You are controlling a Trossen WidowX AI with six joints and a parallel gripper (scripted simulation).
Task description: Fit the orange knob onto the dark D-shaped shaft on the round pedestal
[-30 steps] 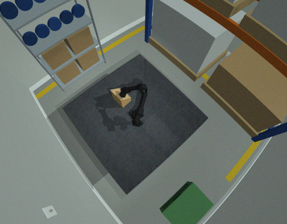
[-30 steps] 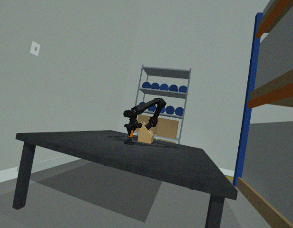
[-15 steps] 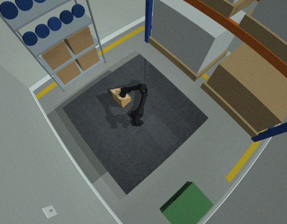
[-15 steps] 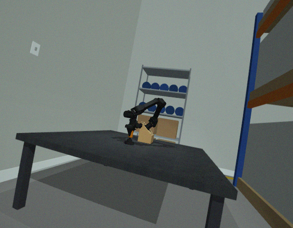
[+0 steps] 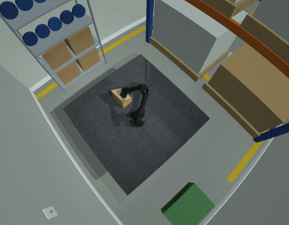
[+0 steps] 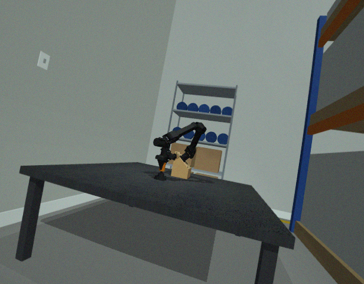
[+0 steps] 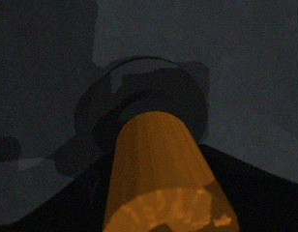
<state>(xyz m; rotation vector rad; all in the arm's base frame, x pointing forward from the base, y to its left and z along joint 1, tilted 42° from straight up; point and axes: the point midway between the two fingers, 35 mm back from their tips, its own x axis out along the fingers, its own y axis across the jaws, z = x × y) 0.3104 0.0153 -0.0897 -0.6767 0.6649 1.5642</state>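
My gripper tip is now 2 cm below the orange knob. Also, from my gripper tip: dark round pedestal (4 cm below).
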